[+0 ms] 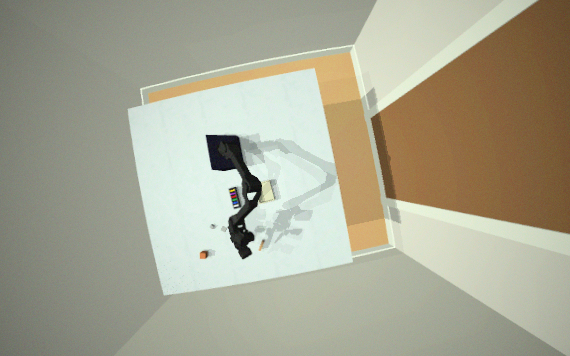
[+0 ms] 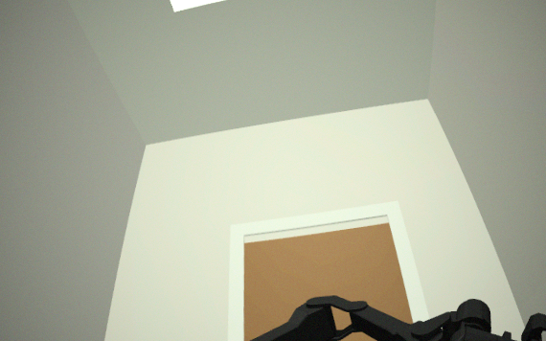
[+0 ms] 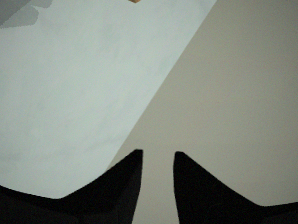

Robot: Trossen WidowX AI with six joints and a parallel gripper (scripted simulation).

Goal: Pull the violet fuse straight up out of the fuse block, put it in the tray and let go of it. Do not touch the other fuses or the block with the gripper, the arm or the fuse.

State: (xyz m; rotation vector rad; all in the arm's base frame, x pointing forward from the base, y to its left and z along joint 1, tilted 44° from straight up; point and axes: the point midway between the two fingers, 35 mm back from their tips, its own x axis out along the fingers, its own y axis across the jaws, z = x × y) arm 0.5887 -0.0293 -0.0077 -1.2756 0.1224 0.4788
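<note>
Right now the cream tray is 33 cm behind my gripper tip, 19 cm to the left of it and 11 cm below it. Round my gripper tip: orange cube (2 cm behind, 29 cm to the right, 10 cm below); orange-brown stick (9 cm to the left, 10 cm below); small grey piece (19 cm behind, 20 cm to the right, 11 cm below).
</note>
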